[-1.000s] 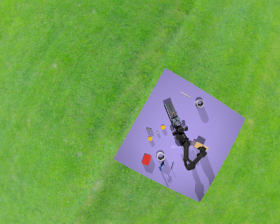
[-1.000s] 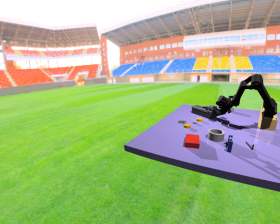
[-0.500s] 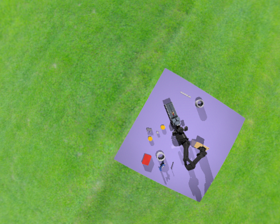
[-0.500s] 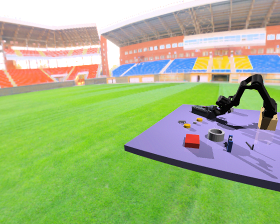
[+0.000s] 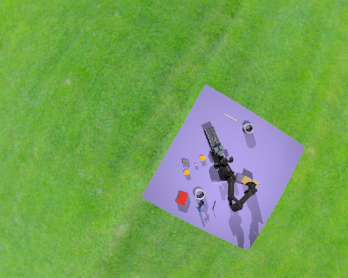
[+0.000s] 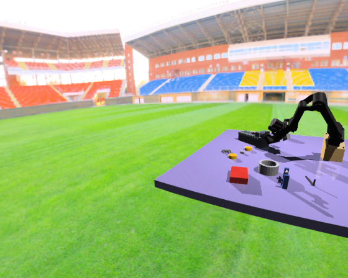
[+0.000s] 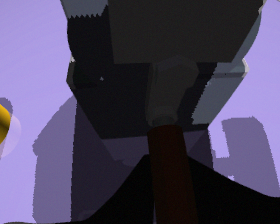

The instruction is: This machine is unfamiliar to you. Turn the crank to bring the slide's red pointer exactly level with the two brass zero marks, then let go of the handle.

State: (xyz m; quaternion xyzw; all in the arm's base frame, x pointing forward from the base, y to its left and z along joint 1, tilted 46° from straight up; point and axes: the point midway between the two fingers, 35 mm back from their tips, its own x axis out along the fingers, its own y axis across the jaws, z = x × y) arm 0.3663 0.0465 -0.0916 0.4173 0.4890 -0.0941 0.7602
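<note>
Now: the brown crank handle 10 mm behind my gripper tip, 10 mm to the left of it and 30 mm above it. Round my gripper tip: red pointer: 120 mm ahead, 80 mm to the right, 50 mm above; then white bar: 120 mm ahead, 380 mm to the right, 30 mm below; then small grey bracket: 240 mm ahead, 230 mm to the left, 30 mm below.
</note>
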